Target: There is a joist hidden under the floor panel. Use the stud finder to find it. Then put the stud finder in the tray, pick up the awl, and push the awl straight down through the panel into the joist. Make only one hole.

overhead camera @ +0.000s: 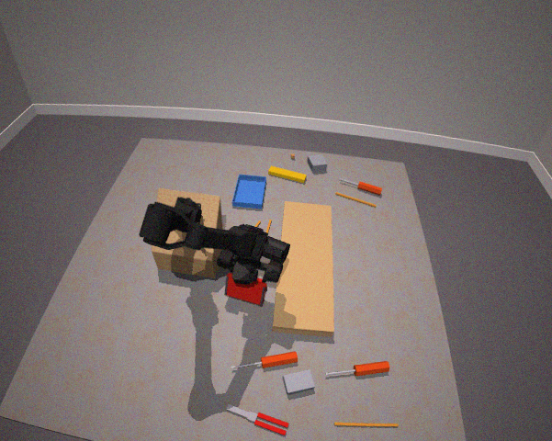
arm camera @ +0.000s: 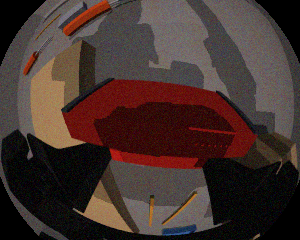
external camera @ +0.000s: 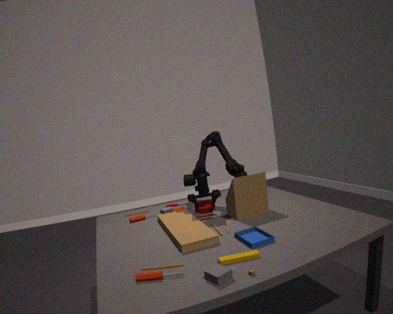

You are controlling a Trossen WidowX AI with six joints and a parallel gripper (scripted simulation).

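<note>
Right now my gripper tip is 4 cm above the awl, 3 cm to the right of it and 2 cm past it. Round my gripper tip: blue tray 45 cm to the left, 6 cm behind, 4 cm below; then red stud finder 2 cm behind; then yellow bar 58 cm to the left, 8 cm ahead, 4 cm below.
</note>
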